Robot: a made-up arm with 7 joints.
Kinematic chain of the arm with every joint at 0, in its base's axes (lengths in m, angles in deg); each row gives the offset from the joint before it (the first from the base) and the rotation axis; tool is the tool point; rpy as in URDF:
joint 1: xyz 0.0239 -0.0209 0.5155 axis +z
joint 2: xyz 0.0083 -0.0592 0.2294 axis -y
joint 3: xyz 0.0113 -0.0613 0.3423 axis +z
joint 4: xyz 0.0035 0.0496 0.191 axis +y
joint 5: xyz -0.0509 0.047 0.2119 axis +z
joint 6: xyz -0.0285 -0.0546 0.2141 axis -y
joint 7: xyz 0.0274 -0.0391 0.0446 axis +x
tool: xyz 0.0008 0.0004 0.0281 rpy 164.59 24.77 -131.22
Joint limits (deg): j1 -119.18..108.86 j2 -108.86..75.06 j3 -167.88..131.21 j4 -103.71..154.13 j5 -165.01..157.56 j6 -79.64..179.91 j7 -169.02..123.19
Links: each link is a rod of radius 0.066 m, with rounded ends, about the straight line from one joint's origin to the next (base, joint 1, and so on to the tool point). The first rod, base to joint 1, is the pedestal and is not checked.
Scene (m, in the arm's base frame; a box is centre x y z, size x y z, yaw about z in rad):
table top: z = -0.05
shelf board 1: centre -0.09 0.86 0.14 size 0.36 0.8 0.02 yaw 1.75
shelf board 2: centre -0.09 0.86 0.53 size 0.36 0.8 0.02 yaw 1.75
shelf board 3: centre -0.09 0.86 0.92 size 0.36 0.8 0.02 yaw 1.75
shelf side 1: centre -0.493 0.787 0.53 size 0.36 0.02 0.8 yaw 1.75
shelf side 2: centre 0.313 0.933 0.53 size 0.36 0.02 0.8 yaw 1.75
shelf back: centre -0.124 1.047 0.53 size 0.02 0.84 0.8 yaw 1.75
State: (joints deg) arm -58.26 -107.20 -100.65 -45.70 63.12 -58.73 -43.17
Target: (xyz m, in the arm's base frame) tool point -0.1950 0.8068 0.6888
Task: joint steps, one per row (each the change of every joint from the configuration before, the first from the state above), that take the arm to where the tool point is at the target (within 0.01 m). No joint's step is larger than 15 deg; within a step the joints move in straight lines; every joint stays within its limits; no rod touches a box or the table.
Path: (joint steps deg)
1: 14.49 1.61 2.08 -6.45 -0.96 1.12 -1.06
2: 14.50 1.60 2.07 -6.44 -0.95 1.11 -1.06
3: 14.49 1.61 2.08 -6.45 -0.96 1.12 -1.06
4: 14.50 1.60 2.08 -6.44 -0.96 1.12 -1.05
5: 14.49 1.61 2.07 -6.45 -0.96 1.12 -1.06
6: 14.50 1.60 2.08 -6.44 -0.95 1.11 -1.06
7: 14.49 1.61 2.08 -6.45 -0.96 1.12 -1.06
8: 14.50 1.60 2.07 -6.44 -0.96 1.12 -1.06
9: 14.49 1.61 2.08 -6.45 -0.95 1.11 -1.06
10: 3.95 0.92 -0.49 11.71 2.41 1.63 3.23
11: 3.94 0.92 -0.48 11.71 2.42 1.64 3.23
12: 3.95 0.92 -0.49 11.71 2.41 1.63 3.23
13: 3.94 0.92 -0.49 11.72 2.42 1.63 3.22

